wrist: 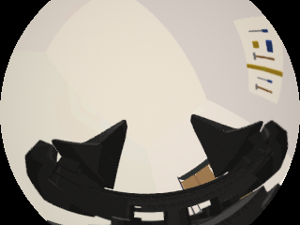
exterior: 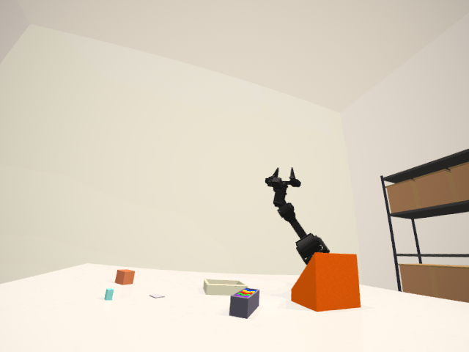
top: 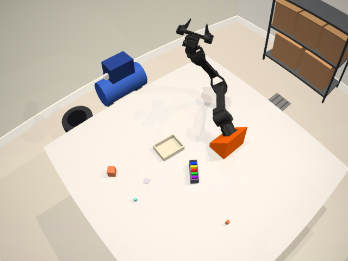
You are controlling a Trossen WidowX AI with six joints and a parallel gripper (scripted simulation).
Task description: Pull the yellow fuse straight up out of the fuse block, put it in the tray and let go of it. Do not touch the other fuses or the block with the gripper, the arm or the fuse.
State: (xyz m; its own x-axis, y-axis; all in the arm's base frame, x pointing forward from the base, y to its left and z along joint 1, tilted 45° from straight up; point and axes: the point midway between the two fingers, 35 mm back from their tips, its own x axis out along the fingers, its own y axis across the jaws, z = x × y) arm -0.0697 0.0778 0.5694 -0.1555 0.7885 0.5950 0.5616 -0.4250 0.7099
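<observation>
The yellow fuse lies 320 mm ahead of my gripper tip, 350 mm to the left of it and 550 mm below it. The rest, counted from my gripper tip: orange cube: 660 mm ahead, 110 mm to the left, 560 mm below; tray: 340 mm ahead, 170 mm to the left, 570 mm below; cyan block: 650 mm ahead, 310 mm to the left, 570 mm below.
</observation>
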